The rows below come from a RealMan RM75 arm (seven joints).
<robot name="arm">
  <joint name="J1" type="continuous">
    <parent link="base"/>
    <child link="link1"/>
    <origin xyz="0 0 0.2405" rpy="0 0 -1.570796"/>
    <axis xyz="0 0 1"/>
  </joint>
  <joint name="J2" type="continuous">
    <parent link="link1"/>
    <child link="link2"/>
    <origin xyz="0 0 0" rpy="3.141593 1.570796 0"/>
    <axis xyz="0 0 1"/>
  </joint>
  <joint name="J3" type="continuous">
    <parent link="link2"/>
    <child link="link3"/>
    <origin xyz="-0.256 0 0" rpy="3.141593 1.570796 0"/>
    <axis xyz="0 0 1"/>
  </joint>
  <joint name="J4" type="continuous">
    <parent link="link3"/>
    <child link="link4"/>
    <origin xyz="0 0 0" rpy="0 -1.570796 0"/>
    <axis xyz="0 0 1"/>
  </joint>
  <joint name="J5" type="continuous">
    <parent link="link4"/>
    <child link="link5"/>
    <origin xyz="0.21 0 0" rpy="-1.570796 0 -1.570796"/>
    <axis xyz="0 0 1"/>
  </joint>
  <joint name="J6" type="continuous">
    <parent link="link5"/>
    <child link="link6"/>
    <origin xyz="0 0 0" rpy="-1.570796 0 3.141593"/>
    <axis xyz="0 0 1"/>
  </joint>
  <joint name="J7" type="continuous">
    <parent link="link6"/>
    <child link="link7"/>
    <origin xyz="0 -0.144 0" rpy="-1.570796 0 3.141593"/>
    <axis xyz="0 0 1"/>
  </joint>
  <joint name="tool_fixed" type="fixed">
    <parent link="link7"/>
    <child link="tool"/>
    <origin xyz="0 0 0" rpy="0 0 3.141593"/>
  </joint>
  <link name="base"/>
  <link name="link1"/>
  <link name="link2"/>
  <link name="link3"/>
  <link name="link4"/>
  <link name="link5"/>
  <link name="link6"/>
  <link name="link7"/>
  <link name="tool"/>
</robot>
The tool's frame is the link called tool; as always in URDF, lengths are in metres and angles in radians. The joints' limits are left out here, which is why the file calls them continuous.
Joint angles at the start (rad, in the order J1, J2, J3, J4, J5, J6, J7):
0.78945, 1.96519, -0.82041, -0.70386, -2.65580, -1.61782, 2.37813
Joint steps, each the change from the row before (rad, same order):
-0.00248, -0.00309, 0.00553, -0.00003, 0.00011, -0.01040, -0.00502
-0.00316, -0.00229, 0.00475, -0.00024, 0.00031, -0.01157, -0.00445
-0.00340, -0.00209, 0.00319, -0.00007, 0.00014, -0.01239, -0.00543
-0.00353, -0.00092, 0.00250, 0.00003, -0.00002, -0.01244, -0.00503
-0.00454, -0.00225, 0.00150, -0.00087, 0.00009, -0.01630, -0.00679
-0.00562, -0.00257, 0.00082, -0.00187, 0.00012, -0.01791, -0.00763
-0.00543, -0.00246, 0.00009, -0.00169, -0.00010, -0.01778, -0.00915
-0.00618, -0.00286, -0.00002, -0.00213, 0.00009, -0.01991, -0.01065
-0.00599, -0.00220, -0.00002, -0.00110, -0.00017, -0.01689, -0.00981
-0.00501, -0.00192, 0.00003, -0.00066, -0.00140, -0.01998, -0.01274
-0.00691, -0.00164, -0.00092, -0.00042, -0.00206, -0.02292, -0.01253
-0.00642, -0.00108, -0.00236, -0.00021, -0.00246, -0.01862, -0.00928
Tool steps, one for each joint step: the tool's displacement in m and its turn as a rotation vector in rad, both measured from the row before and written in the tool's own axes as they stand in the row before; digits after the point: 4 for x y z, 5 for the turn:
0.0019, -0.0006, -0.0013, -0.00670, 0.00280, 0.00090
0.0022, -0.0003, -0.0009, -0.00813, 0.00428, 0.00141
0.0025, -0.0001, -0.0007, -0.00840, 0.00633, -0.00013
0.0026, 0.0002, -0.0002, -0.00932, 0.00736, -0.00015
0.0032, 0.0001, -0.0007, -0.01017, 0.00997, -0.00160
0.0037, 0.0000, -0.0009, -0.01042, 0.01103, -0.00213
0.0037, 0.0001, -0.0008, -0.01025, 0.01165, -0.00408
0.0041, 0.0002, -0.0009, -0.01152, 0.01268, -0.00502
0.0039, 0.0001, -0.0005, -0.01062, 0.01135, -0.00398
0.0040, 0.0006, -0.0004, -0.01268, 0.01427, -0.00745
0.0051, 0.0007, 0.0001, -0.01526, 0.01771, -0.00557
0.0046, 0.0005, 0.0004, -0.01213, 0.01636, -0.00325

